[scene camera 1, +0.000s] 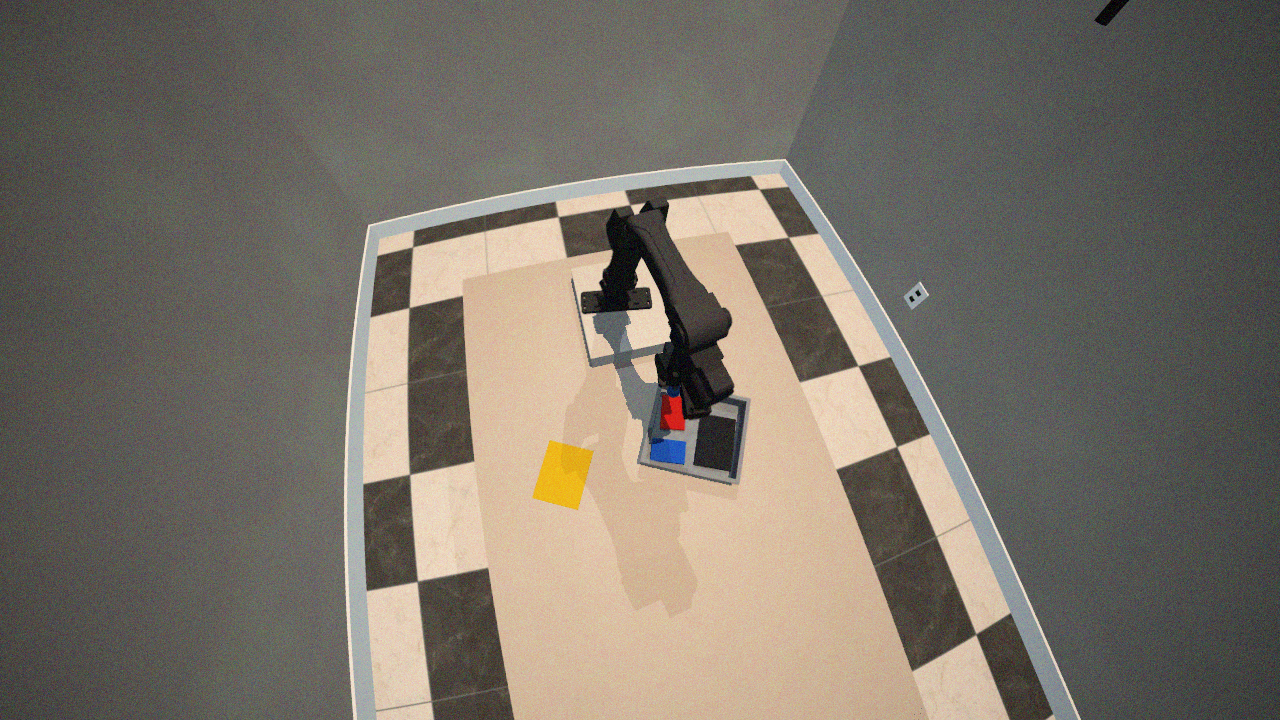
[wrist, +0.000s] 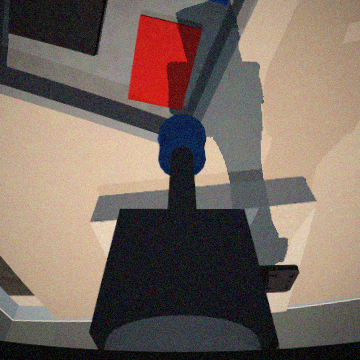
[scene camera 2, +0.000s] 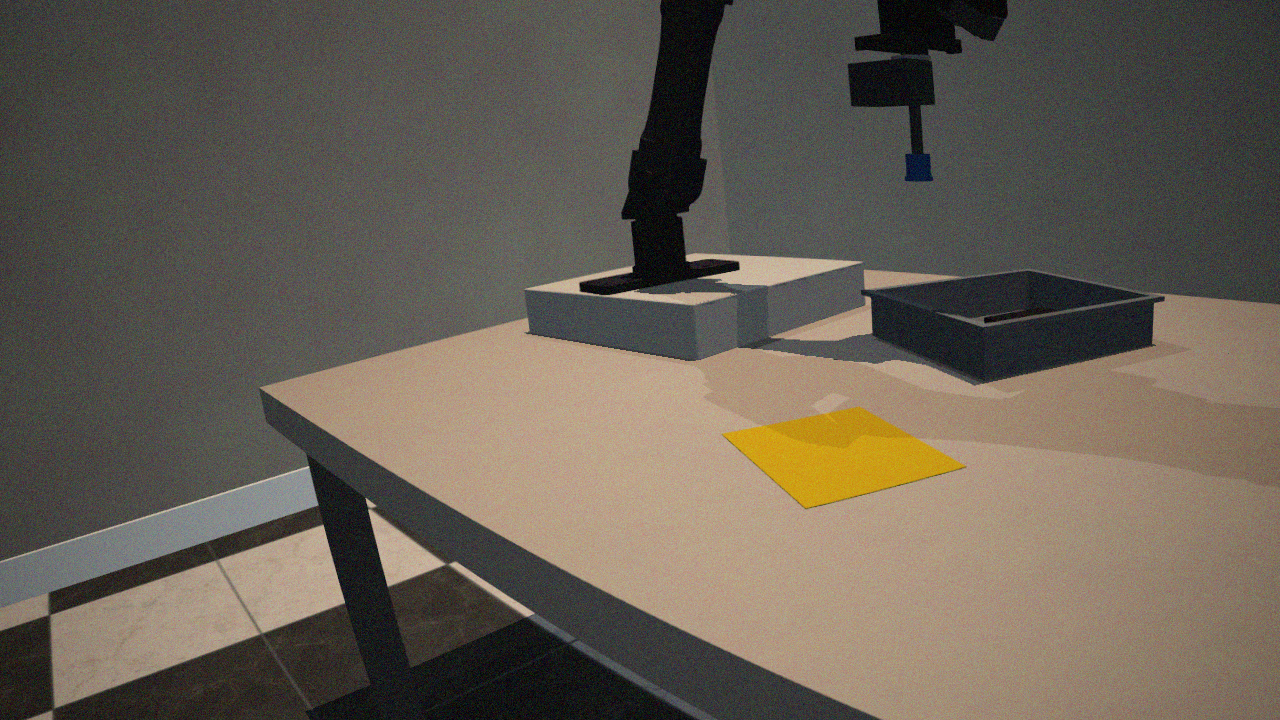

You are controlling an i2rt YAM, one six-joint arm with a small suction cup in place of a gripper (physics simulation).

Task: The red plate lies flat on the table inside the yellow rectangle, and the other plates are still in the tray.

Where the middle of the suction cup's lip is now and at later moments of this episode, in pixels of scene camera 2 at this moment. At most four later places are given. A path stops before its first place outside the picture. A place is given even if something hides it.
My suction cup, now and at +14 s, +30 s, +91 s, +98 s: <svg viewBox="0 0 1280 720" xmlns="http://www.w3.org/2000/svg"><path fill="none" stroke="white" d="M918 170L911 268L918 266L932 305L927 318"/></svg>
